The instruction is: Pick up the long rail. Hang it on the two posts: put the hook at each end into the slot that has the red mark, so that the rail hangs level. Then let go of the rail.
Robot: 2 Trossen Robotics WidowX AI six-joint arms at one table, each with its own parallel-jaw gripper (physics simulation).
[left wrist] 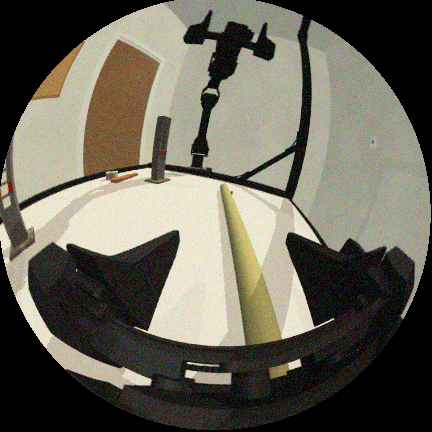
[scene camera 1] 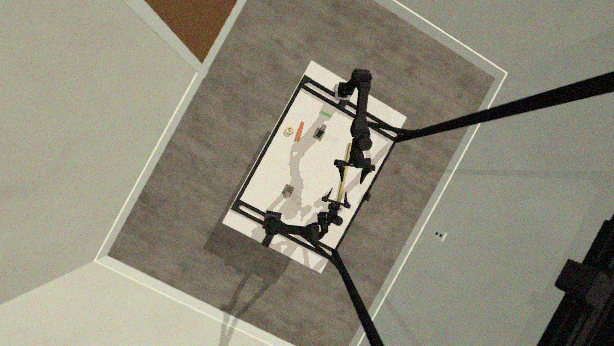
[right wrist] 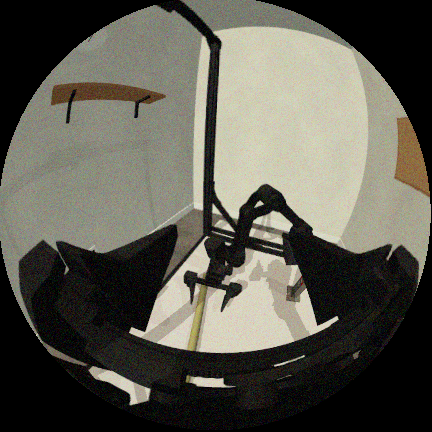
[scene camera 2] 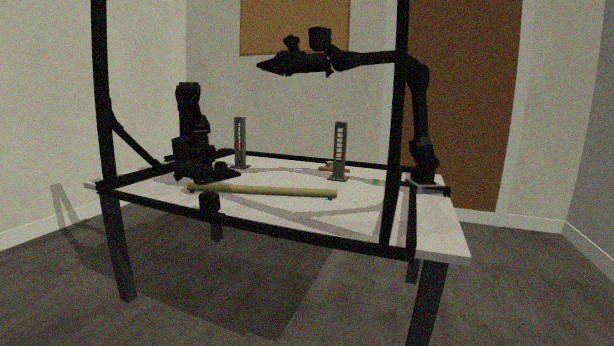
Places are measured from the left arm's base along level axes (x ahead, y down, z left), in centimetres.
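Where they show: left gripper, fingertip midpoint: [left wrist: 234,237] [scene camera 1: 339,189] [right wrist: 205,307] [scene camera 2: 235,175]; right gripper, fingertip midpoint: [scene camera 1: 351,183] [right wrist: 235,231] [scene camera 2: 258,66]; left arm's base, link origin: [scene camera 1: 271,222] [scene camera 2: 200,146]; right arm's base, link origin: [left wrist: 196,166] [scene camera 1: 342,92] [scene camera 2: 423,182].
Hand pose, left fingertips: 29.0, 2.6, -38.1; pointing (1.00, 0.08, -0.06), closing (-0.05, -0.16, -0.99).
Each offset is from my left fingertips to the top centre of the thing, as dx, dy, dz.
The long yellow-green rail {+8.2, +2.5, -2.7} [scene camera 1: 343,185] [scene camera 2: 280,190] [left wrist: 246,265] [right wrist: 196,325] lies on the table; a small dark hook shows under its right end in scene camera 2. Two upright grey slotted posts {-8.3, -16.4, +32.4} [scene camera 2: 240,135] {+32.8, -16.4, +20.5} [scene camera 2: 340,145] [left wrist: 161,140] stand behind it, each with a red mark. My left gripper [scene camera 1: 339,194] [scene camera 2: 238,174] [left wrist: 234,237] [right wrist: 205,307] is open and low over the rail's left part. In the left wrist view the rail runs between its fingers; the height gap is unclear. My right gripper [scene camera 1: 352,181] [scene camera 2: 258,65] [left wrist: 237,19] is open, high above the table.
An orange bar {+31.6, +3.8, +33.3} [scene camera 1: 299,131] [left wrist: 124,178], a small yellow ring-shaped roll {+30.7, +2.5, +39.8} [scene camera 1: 289,130] and a green strip {+46.7, +4.9, +18.7} [scene camera 1: 326,114] lie beyond the posts. A black frame borders the table, with uprights at its front corners. A dark box [scene camera 2: 209,201] sits on the front frame bar.
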